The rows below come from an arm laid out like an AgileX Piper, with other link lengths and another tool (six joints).
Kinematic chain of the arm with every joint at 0, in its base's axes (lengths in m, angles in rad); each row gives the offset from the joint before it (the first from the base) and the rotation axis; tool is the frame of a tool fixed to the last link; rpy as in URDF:
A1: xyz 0 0 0.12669 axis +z
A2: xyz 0 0 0 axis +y
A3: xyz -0.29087 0 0.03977 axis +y
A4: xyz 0.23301 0 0.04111 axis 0.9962 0 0.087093
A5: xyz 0 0 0 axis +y
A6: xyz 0.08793 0 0.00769 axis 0.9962 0 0.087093
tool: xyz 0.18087 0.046 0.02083 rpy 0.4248 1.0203 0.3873
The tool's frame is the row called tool.
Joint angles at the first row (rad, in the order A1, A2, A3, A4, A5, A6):
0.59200, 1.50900, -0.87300, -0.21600, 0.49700, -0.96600
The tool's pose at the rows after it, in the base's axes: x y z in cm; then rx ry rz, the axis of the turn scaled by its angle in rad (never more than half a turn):
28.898, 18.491, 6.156, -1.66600, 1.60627, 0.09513
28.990, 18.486, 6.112, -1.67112, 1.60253, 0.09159
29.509, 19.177, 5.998, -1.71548, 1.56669, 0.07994
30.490, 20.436, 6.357, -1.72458, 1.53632, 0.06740
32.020, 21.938, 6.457, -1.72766, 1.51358, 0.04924
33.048, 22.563, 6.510, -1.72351, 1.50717, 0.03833
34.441, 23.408, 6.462, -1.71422, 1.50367, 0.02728
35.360, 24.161, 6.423, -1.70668, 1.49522, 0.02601
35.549, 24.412, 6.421, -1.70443, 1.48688, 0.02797
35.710, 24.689, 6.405, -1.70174, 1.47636, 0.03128
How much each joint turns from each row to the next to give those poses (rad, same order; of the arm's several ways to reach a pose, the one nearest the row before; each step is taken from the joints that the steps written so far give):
-0.00001, 0.00401, -0.00001, -0.03598, -0.01999, 0.03898
0.00103, 0.00300, -0.00099, -0.00704, -0.00201, 0.00205
0.02298, 0.02798, -0.02498, -0.03599, -0.00200, 0.00598
0.02501, 0.03201, -0.04403, -0.03899, -0.00099, 0.03499
0.02198, 0.05601, -0.06300, -0.05099, -0.00201, 0.04998
0.00199, 0.03199, -0.03800, -0.01897, 0.00001, 0.01697
0.00003, 0.04601, -0.05301, -0.01804, 0.00001, 0.01906
-0.00001, 0.03098, -0.03496, -0.00401, -0.00704, 0.00500
0.00002, 0.00501, -0.00300, -0.00104, -0.01000, 0.00006
-0.00004, 0.00401, -0.00002, -0.00093, -0.01399, -0.00010

